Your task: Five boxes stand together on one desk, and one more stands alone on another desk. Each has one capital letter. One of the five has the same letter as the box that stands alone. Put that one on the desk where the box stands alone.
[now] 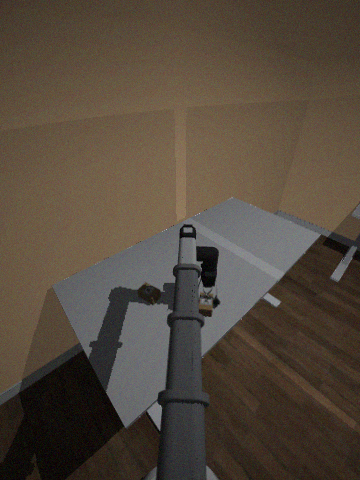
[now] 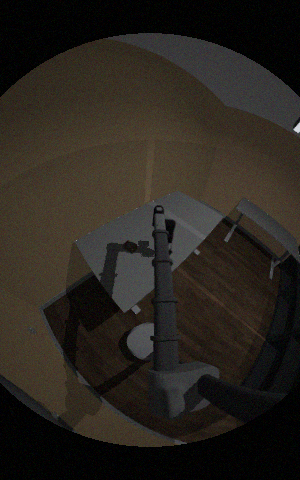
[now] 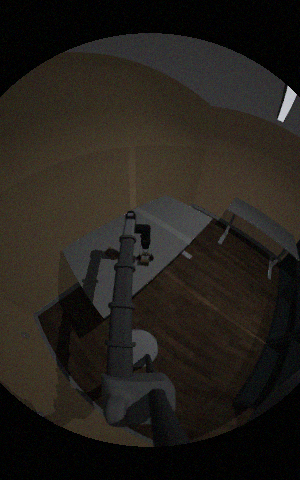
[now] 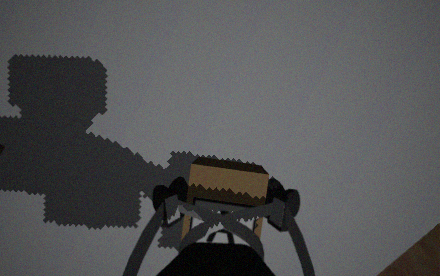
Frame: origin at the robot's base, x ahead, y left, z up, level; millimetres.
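Seen in the pictures: gripper, fingertip midpoint: (image 4: 226,193); robot's base, origin of the base link: (image 2: 146,340) (image 3: 137,346).
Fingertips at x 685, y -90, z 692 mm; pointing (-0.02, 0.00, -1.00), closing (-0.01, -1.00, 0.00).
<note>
Offsets run from my fingertips to a thing's middle. Level surfaces: height alone.
My gripper (image 1: 207,299) (image 3: 145,257) (image 4: 226,193) is shut on a tan cardboard-coloured box {13 mm back, 3 mm left, 25 mm up} (image 1: 205,311) (image 3: 145,261) (image 4: 227,179). Its white label is mostly hidden behind the fingers, and I cannot read the letter. The held box is over the grey desk {0 mm up} (image 1: 280,230) (image 2: 185,206) (image 3: 167,210) (image 4: 325,100); its shadow lies beside it, and its exact height is unclear. Another brown box {38 mm ahead, 268 mm left, 25 mm up} (image 1: 149,293) (image 2: 130,246) (image 3: 111,253) stands on this desk, left of the gripper and apart from it. Its letter is not readable. The group of five boxes does not show.
A tan wall (image 1: 100,190) rises behind the desk. Another grey table {0 mm up} (image 2: 265,216) (image 3: 260,218) stands to the right. A dark blue piece of furniture (image 2: 282,320) (image 3: 265,350) is at the far right. A white round shape (image 2: 140,341) (image 3: 145,345) is low in front of the desk.
</note>
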